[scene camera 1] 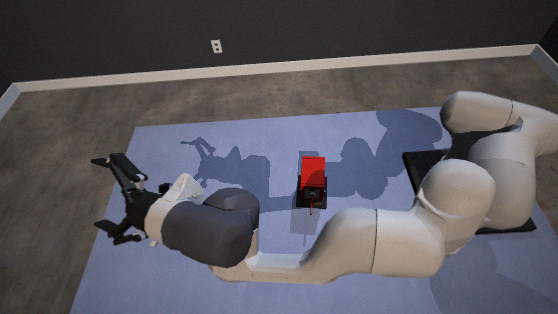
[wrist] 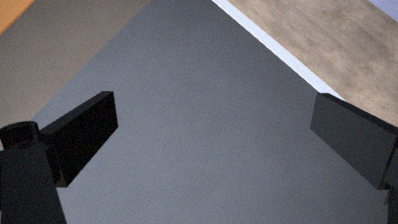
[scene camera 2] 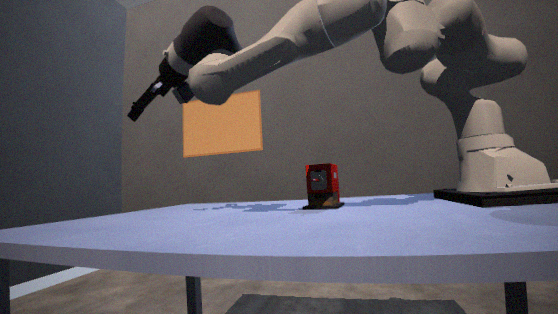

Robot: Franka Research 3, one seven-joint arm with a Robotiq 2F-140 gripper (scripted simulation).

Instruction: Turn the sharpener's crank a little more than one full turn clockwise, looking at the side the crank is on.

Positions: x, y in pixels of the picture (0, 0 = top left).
Labels:
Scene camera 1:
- my gripper: 98, 192
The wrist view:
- my gripper: 214, 110
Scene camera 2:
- my gripper: 147, 105

